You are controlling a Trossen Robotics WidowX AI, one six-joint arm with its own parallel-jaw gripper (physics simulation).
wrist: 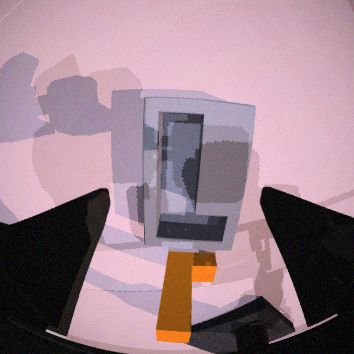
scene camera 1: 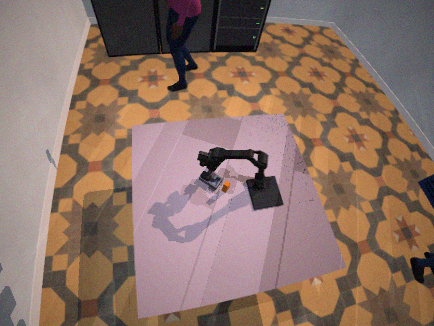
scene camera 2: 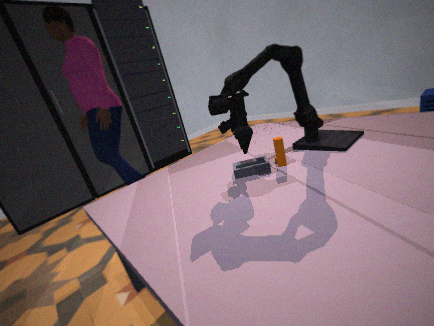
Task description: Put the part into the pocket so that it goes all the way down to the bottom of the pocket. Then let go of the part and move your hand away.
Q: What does the orange part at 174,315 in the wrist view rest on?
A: The table.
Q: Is my gripper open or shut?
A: Open.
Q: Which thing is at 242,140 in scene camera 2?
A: My gripper.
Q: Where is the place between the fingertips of my gripper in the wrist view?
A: At 186,195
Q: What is my gripper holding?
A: Nothing.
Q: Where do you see a grey pocket block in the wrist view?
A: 195,152
